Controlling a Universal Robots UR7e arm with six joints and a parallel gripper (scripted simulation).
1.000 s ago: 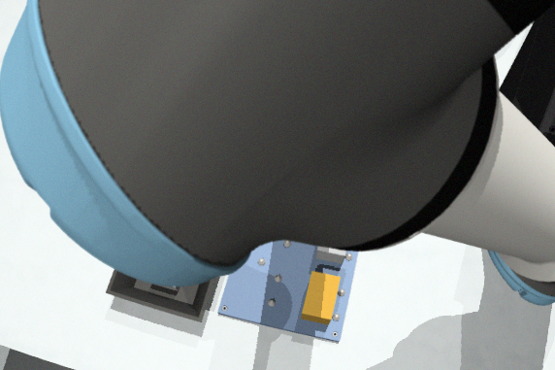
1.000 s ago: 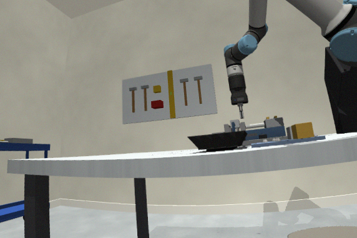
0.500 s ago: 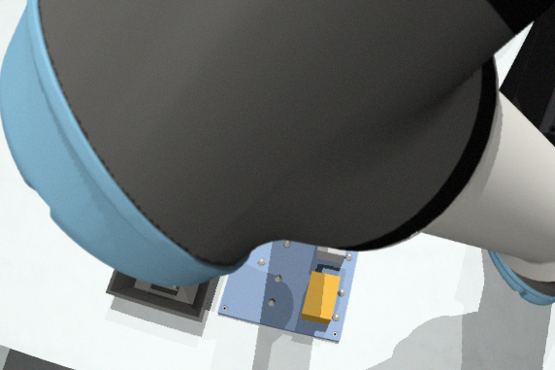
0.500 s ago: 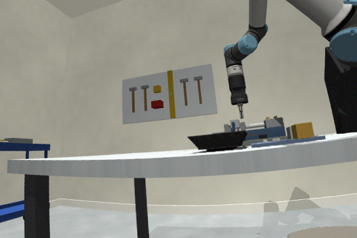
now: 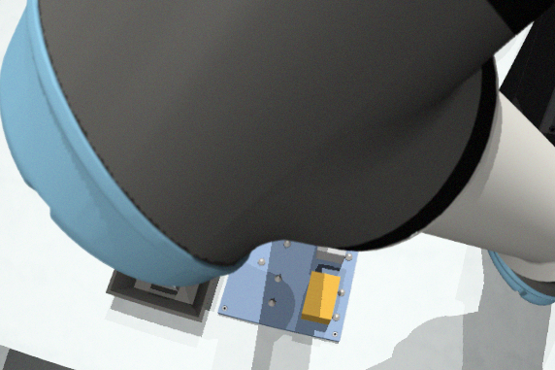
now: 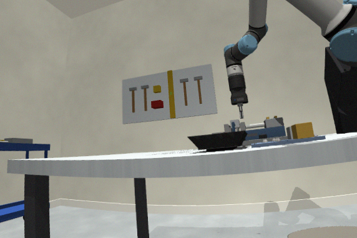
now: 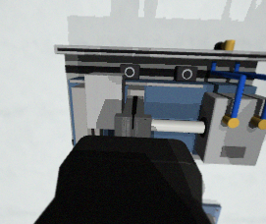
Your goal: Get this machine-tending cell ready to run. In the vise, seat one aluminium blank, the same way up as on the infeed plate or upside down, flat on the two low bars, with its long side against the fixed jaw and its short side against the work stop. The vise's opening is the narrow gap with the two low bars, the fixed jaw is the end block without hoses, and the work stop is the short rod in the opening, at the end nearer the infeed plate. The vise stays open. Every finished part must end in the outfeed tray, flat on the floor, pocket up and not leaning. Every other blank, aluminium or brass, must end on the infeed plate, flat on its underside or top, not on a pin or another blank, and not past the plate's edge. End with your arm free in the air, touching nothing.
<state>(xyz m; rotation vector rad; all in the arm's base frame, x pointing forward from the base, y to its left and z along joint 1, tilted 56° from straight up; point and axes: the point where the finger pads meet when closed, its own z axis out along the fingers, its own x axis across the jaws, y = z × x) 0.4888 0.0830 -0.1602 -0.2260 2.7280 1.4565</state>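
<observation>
The blue base is 100 mm below my hand, 40 mm behind it and 30 mm to the left of it. Round my hand: brass blank 370 mm to the left, 210 mm behind, 110 mm below.
</observation>
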